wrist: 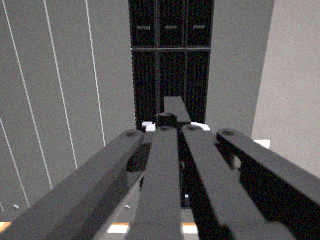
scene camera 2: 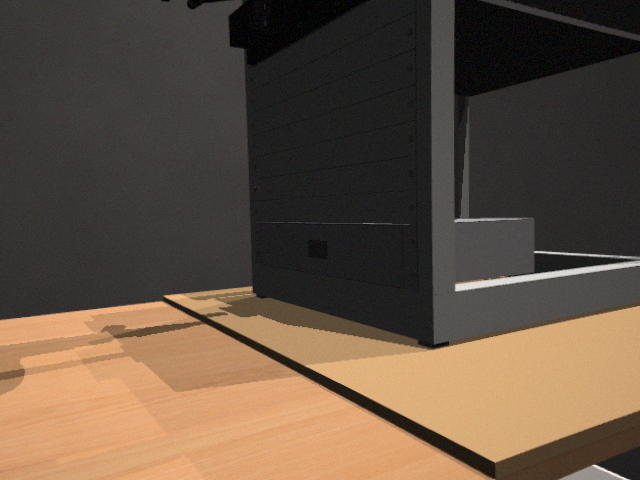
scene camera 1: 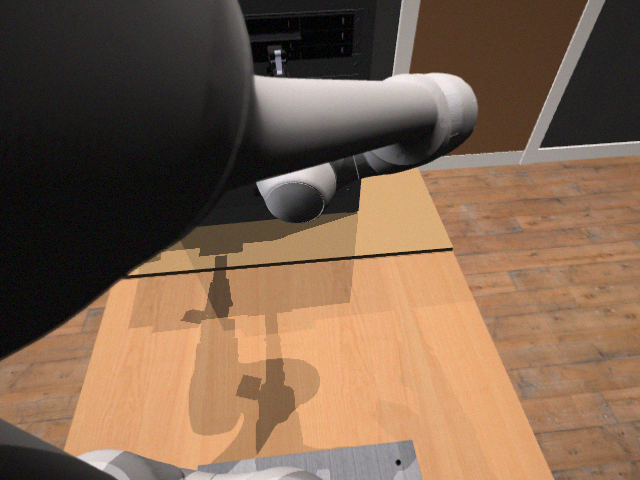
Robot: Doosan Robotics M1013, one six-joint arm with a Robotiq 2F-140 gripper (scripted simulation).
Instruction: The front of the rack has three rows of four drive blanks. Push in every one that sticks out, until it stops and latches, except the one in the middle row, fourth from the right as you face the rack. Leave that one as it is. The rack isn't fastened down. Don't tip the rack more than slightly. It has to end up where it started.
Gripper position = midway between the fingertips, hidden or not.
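My gripper (wrist: 172,110) is there for me to see, and so are a rack (scene camera 2: 364,104) (wrist: 74,94) and a tan board. The board (scene camera 2: 519,396) is visible to me from another camera too, since scene camera 1 shows the tan board (scene camera 1: 396,216).
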